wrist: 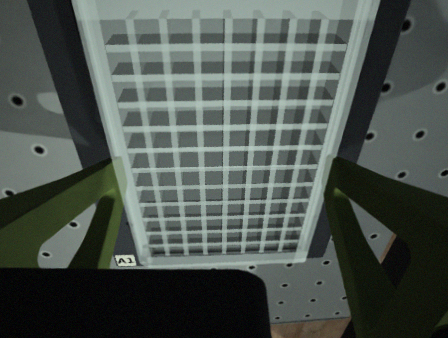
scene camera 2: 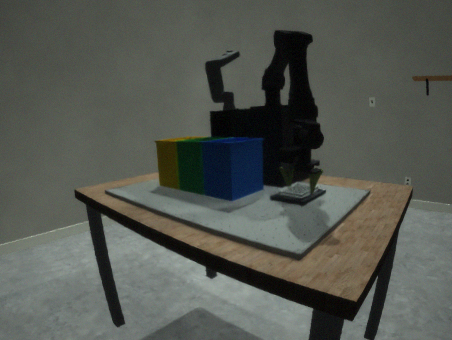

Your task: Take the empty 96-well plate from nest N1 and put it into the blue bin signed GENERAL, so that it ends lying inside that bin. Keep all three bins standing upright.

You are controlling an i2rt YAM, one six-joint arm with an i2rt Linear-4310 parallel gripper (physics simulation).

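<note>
The clear 96-well plate lies level at the dark nest, which has an A1 label at one corner. I cannot tell whether the plate still touches the nest. My gripper points down with its green fingers pressed against the plate's two long sides; it is shut on the plate. The blue bin stands upright to the left of the nest in the scene view. Its sign and its inside do not show.
The green bin and the yellow bin stand upright in a row beside the blue one. A large black box stands behind the bins, with an angular dark arm-like thing on top. The grey perforated board lies on the wooden table.
</note>
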